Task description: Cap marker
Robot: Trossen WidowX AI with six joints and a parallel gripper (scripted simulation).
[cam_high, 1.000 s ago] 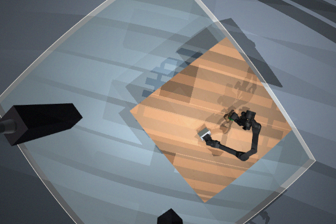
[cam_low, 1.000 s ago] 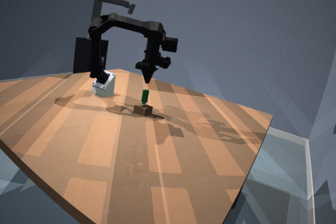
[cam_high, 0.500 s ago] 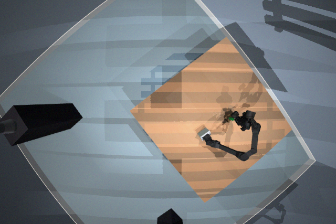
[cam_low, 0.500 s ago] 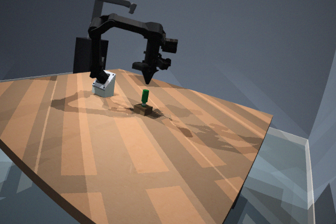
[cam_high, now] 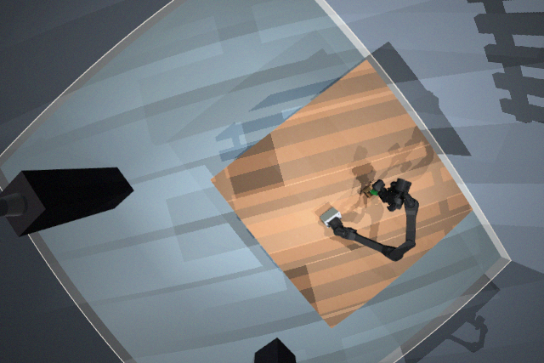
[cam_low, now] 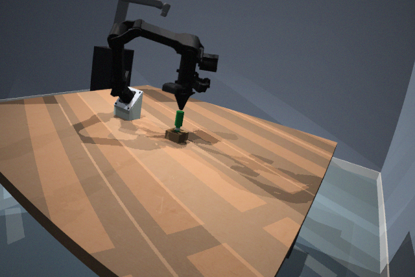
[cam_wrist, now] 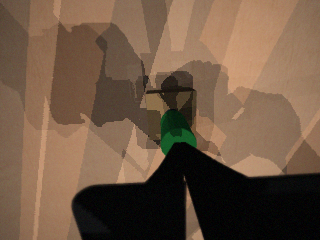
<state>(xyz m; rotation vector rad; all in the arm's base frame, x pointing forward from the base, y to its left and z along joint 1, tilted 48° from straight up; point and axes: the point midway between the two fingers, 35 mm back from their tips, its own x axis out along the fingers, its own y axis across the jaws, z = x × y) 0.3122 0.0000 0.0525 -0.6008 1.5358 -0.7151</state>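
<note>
My gripper tip is now 3 cm above the green cap. Round my gripper tip: holder block (10 cm below).
</note>
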